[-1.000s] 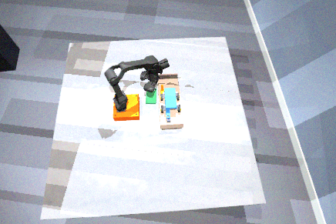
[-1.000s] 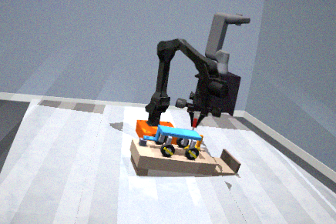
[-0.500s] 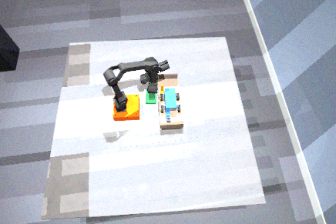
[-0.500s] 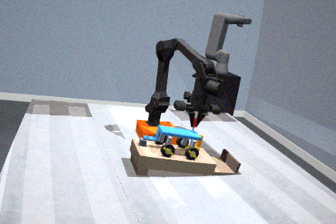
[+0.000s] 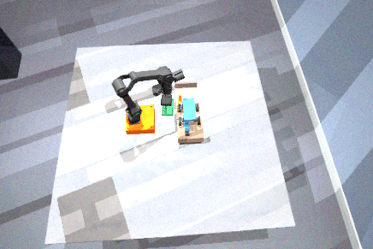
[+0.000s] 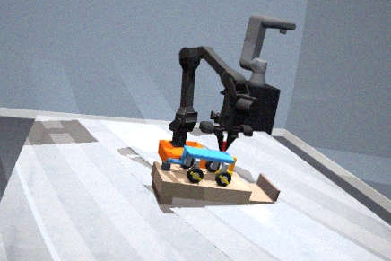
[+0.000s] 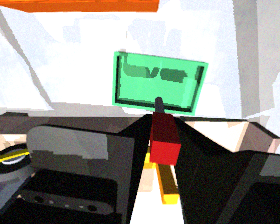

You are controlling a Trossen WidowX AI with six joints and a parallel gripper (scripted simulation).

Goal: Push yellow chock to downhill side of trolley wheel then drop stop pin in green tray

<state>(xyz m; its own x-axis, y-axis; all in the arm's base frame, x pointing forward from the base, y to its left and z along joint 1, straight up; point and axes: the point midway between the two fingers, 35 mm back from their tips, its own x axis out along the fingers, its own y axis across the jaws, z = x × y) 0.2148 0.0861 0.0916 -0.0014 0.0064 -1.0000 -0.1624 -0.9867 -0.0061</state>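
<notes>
My gripper tip is now 12 cm above the green tray. Round my gripper tip: red-headed stop pin (right at my gripper tip); then blue trolley (11 cm to the right, 11 cm ahead, 1 cm below); then yellow chock (8 cm ahead, 3 cm below, 2 cm to the right).
</notes>
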